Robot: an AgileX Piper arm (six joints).
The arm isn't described. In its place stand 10 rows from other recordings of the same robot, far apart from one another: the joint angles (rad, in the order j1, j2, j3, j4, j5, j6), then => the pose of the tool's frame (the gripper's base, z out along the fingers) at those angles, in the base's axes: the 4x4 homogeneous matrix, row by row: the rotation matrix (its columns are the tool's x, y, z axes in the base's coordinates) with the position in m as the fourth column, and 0 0 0 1 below.
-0.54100, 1.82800, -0.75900, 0.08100, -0.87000, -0.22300 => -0.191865 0.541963 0.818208 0.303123; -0.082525 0.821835 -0.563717 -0.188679; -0.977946 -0.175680 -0.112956 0.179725; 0 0 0 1
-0.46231, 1.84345, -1.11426, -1.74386, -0.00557, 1.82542 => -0.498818 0.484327 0.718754 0.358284; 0.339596 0.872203 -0.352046 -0.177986; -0.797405 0.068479 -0.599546 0.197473; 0 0 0 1
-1.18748, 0.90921, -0.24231, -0.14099, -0.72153, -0.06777 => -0.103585 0.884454 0.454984 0.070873; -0.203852 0.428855 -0.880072 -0.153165; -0.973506 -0.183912 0.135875 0.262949; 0 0 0 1
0.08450, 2.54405, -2.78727, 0.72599, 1.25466, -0.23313 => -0.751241 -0.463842 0.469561 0.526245; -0.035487 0.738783 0.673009 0.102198; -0.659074 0.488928 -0.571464 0.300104; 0 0 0 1
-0.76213, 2.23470, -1.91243, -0.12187, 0.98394, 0.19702 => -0.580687 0.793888 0.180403 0.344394; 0.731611 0.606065 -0.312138 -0.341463; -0.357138 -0.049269 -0.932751 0.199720; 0 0 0 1
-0.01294, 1.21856, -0.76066, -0.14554, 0.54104, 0.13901 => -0.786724 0.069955 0.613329 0.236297; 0.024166 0.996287 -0.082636 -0.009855; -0.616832 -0.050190 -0.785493 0.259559; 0 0 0 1
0.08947, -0.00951, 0.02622, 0.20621, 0.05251, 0.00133 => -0.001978 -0.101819 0.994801 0.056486; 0.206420 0.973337 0.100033 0.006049; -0.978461 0.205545 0.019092 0.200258; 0 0 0 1
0.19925, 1.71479, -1.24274, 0.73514, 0.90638, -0.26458 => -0.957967 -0.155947 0.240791 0.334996; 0.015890 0.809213 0.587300 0.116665; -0.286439 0.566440 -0.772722 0.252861; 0 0 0 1
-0.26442, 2.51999, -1.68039, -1.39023, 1.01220, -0.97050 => 0.046737 -0.997392 0.055001 0.439510; -0.471305 -0.070565 -0.879143 -0.197648; 0.880731 0.015166 -0.473374 0.057673; 0 0 0 1
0.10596, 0.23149, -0.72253, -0.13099, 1.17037, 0.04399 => -0.552382 -0.009585 0.833536 0.008193; -0.066059 0.997293 -0.032308 -0.010136; -0.830969 -0.072909 -0.551520 0.330647; 0 0 0 1
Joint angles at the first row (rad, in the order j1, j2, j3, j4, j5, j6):
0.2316, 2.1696, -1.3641, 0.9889, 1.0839, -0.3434
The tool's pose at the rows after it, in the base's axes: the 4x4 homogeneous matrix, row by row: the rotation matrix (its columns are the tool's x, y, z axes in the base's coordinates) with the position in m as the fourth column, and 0 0 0 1 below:
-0.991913 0.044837 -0.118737 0.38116; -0.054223 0.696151 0.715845 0.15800; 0.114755 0.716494 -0.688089 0.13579; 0 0 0 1
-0.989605 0.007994 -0.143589 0.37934; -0.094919 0.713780 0.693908 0.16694; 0.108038 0.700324 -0.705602 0.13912; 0 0 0 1
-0.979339 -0.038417 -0.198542 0.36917; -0.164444 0.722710 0.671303 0.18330; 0.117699 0.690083 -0.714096 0.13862; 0 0 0 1
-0.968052 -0.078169 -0.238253 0.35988; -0.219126 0.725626 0.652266 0.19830; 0.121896 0.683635 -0.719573 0.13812; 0 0 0 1
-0.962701 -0.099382 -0.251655 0.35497; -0.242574 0.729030 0.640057 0.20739; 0.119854 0.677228 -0.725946 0.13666; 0 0 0 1
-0.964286 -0.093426 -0.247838 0.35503; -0.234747 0.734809 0.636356 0.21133; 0.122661 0.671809 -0.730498 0.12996; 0 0 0 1
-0.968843 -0.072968 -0.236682 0.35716; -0.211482 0.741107 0.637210 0.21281; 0.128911 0.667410 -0.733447 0.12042; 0 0 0 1
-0.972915 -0.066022 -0.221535 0.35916; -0.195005 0.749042 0.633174 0.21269; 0.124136 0.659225 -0.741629 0.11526; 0 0 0 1
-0.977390 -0.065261 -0.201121 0.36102; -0.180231 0.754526 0.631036 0.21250; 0.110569 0.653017 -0.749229 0.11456; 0 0 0 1
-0.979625 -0.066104 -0.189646 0.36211; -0.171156 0.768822 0.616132 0.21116; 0.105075 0.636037 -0.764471 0.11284; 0 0 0 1
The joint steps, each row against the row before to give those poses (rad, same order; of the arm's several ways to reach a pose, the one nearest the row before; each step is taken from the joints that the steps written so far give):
0.0010, 0.0000, -0.0596, -0.0354, 0.0086, 0.0259
0.0260, 0.0000, -0.0231, -0.0389, 0.0116, 0.0190
0.0471, 0.0000, -0.0012, -0.0252, 0.0184, 0.0020
0.0435, 0.0000, 0.0000, -0.0145, 0.0083, 0.0000
0.0267, 0.0021, 0.0000, -0.0075, -0.0070, 0.0021
0.0100, 0.0159, -0.0008, 0.0037, -0.0208, 0.0031
0.0022, 0.0227, 0.0000, 0.0111, -0.0273, 0.0028
0.0000, 0.0108, 0.0000, -0.0010, -0.0239, 0.0025
0.0000, 0.0000, 0.0000, -0.0022, -0.0218, 0.0036
0.0000, 0.0008, 0.0000, -0.0211, -0.0164, 0.0140

